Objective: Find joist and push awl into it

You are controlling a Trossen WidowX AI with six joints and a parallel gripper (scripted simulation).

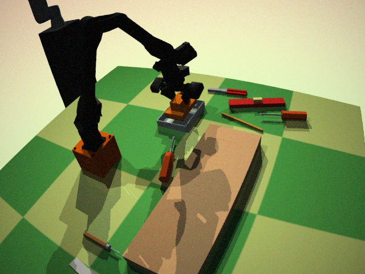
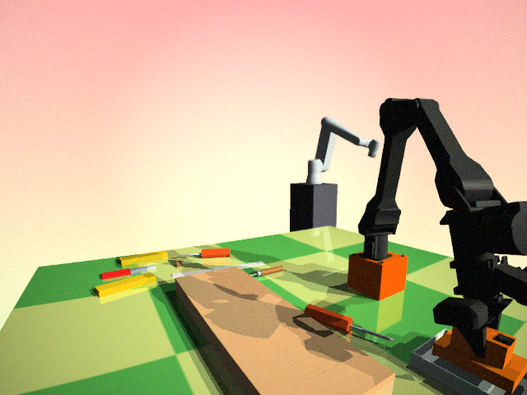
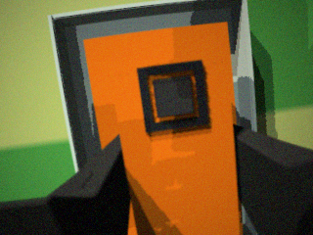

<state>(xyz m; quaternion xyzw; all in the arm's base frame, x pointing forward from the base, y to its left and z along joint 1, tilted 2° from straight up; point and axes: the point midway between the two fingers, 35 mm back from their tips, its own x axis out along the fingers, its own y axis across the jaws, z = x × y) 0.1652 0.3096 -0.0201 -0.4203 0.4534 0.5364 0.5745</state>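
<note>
Now: gripper tip 20 mm below the orange stud finder and 10 mm to the right of it. The rest, counted from my gripper tip: red level 260 mm ahead, 130 mm to the left, 40 mm below; then grey tray 40 mm below, 10 mm to the right; then pencil 220 mm ahead, 50 mm below.
</note>
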